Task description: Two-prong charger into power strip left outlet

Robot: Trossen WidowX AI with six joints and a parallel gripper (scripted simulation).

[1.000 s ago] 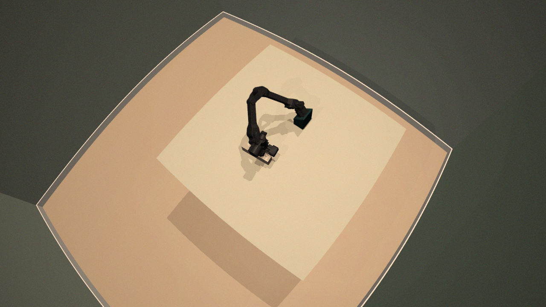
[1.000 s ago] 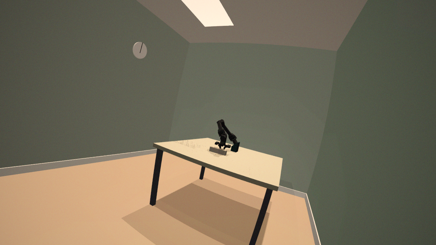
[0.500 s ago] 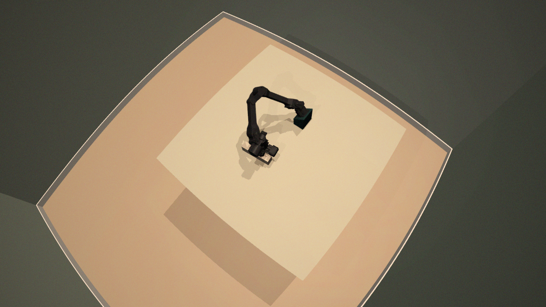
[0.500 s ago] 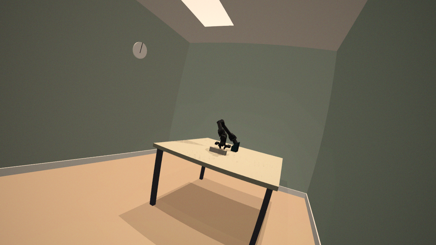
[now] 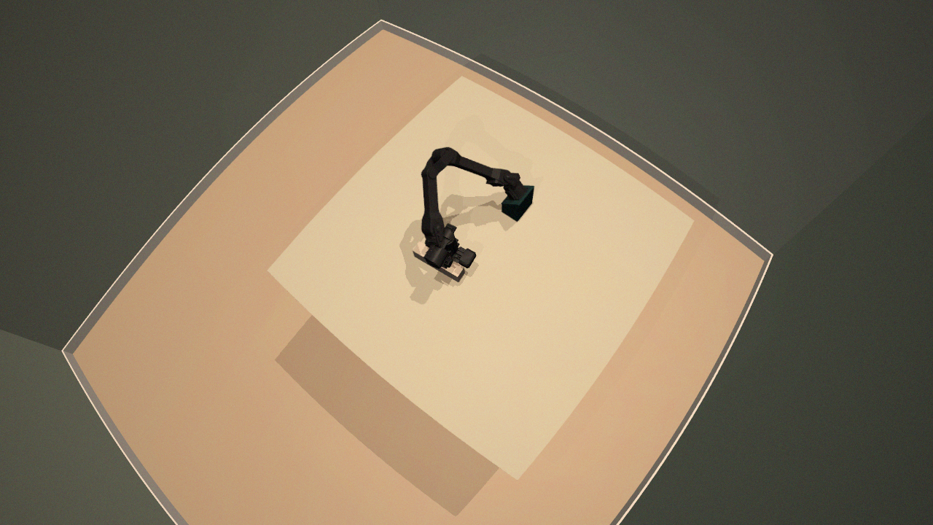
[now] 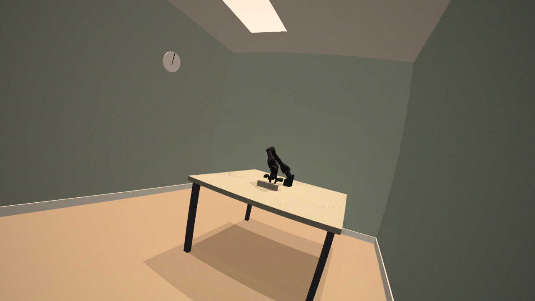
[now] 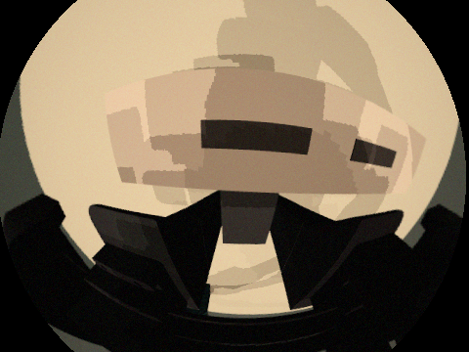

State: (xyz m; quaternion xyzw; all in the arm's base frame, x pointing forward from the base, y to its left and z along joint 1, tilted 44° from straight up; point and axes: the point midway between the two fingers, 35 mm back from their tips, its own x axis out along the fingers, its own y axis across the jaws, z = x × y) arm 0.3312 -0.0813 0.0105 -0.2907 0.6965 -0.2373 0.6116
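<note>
The two-prong charger lies 2 cm ahead of my gripper tip and 1 cm above it.
</note>
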